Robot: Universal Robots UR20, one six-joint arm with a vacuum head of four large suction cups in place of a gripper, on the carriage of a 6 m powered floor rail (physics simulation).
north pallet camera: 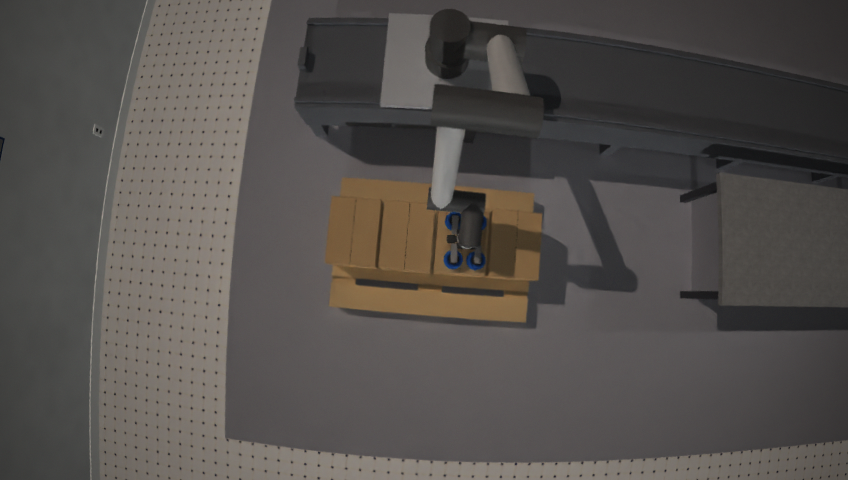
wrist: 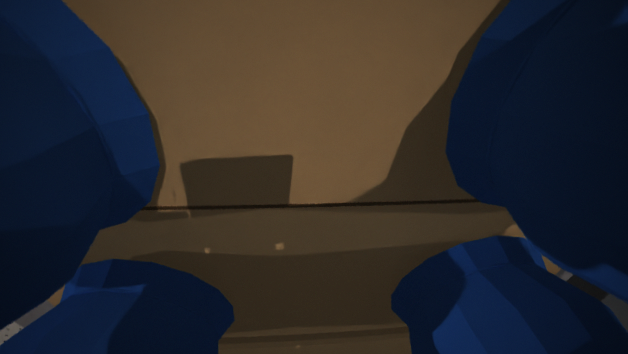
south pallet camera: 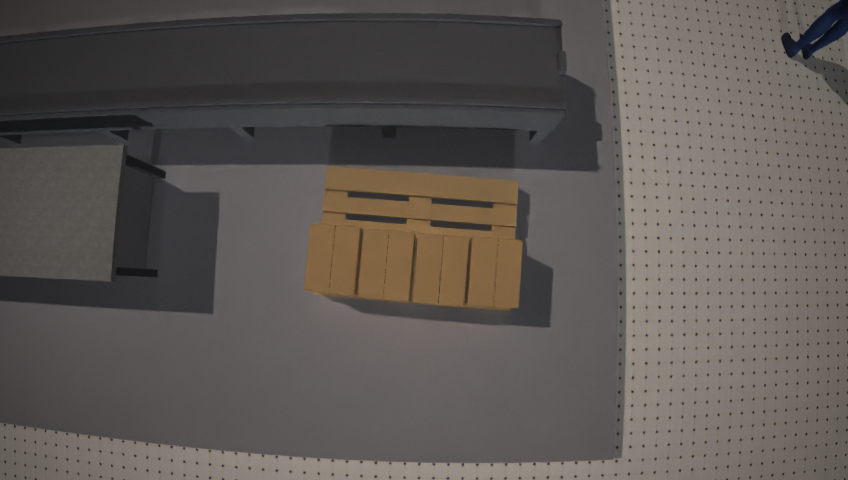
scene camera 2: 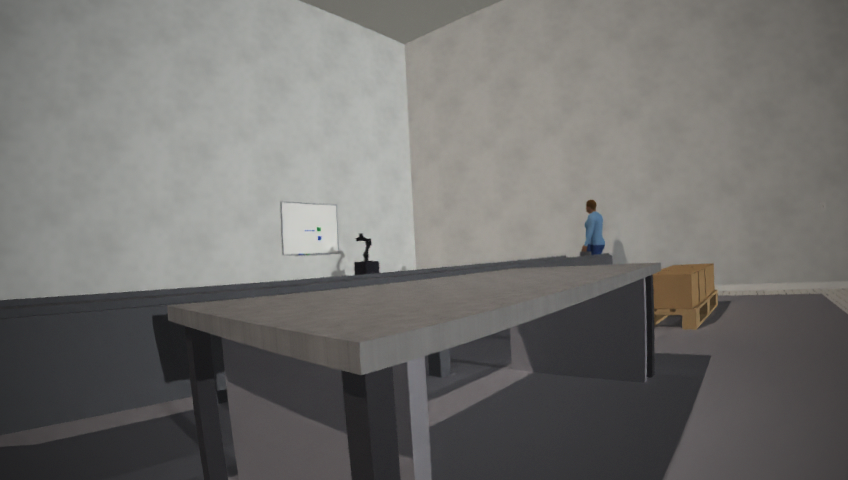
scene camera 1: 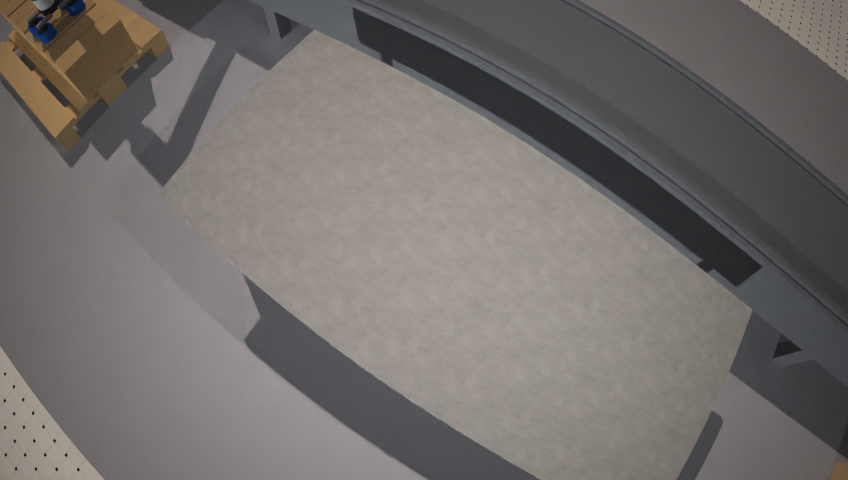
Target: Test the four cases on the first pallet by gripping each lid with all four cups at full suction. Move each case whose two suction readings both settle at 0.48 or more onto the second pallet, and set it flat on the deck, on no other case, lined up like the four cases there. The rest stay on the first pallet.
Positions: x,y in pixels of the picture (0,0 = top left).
Scene:
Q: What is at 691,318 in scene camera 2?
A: A pallet.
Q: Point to my suction head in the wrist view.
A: At 531,123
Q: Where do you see a pallet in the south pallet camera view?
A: At 420,187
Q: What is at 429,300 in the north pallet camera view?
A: A pallet.

